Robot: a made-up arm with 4 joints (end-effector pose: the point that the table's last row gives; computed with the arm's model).
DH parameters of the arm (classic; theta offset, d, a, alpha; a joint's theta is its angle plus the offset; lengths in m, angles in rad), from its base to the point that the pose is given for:
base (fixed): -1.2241 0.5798 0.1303 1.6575
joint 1: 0 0.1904 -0.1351 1.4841
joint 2: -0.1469 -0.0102 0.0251 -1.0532
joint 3: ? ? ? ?
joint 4: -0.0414 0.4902 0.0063 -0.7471
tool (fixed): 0.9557 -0.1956 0 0
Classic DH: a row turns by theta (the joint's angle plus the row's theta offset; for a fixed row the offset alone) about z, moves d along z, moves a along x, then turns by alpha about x.
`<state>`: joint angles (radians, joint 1 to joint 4).
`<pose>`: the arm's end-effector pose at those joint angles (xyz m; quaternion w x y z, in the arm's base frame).
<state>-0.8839 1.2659 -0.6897 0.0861</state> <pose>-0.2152 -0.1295 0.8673 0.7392 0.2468 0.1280 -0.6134</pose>
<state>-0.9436 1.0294 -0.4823 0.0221</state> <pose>-0.2120 -0.1303 0.8700 0.7852 0.2475 0.1356 -0.5512</pose>
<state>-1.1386 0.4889 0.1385 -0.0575</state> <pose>-0.2308 -0.1133 0.8641 0.8873 0.1943 0.0690 -0.4125</pose>
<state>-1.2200 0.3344 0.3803 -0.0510</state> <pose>-0.2406 -0.1054 0.8550 0.9114 0.1562 0.0220 -0.3800</pose>
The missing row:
joint 3: 0.5684 -0.2505 -0.089 -0.85
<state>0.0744 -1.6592 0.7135 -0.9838</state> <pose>-0.3917 -0.1665 0.4347 0.8410 0.3572 -0.2505 0.3201</pose>
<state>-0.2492 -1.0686 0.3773 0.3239</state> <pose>-0.3233 -0.1692 0.6173 0.7854 -0.0017 -0.5542 0.2758</pose>
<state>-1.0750 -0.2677 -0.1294 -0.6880</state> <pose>-0.3383 -0.1932 0.8435 0.7157 0.6474 0.1177 -0.2340</pose>
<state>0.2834 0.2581 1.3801 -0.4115</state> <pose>-0.1388 -0.0232 0.3135 0.4499 -0.5438 -0.6159 -0.3501</pose>
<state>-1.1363 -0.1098 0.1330 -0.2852</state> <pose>-0.3129 -0.1519 0.8274 0.8512 0.4439 -0.0273 -0.2786</pose>
